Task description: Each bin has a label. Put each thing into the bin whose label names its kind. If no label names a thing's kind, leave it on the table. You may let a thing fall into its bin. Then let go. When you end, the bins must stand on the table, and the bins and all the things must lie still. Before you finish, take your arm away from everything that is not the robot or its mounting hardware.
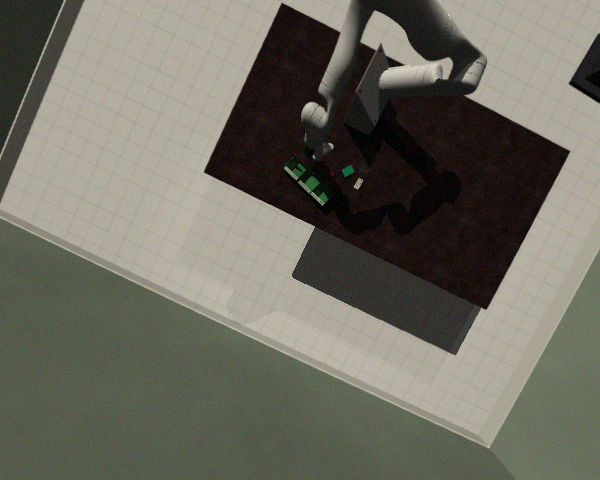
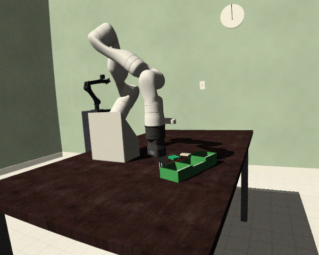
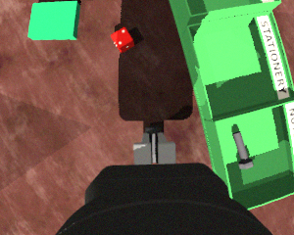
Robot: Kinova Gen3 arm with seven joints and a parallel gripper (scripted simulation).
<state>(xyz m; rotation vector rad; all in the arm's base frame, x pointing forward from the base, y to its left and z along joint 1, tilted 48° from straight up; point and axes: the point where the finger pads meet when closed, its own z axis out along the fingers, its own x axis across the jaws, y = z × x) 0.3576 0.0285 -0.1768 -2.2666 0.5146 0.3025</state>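
Right now the teal block is 30 mm behind my hand, 160 mm to the left of it and 10 mm below it. From my hand the other things lie so: white dotted tile: 240 mm to the left, 10 mm below; three-compartment green bin row: 110 mm ahead, 30 mm to the left; red die: 20 mm ahead, 100 mm to the left, 10 mm below.
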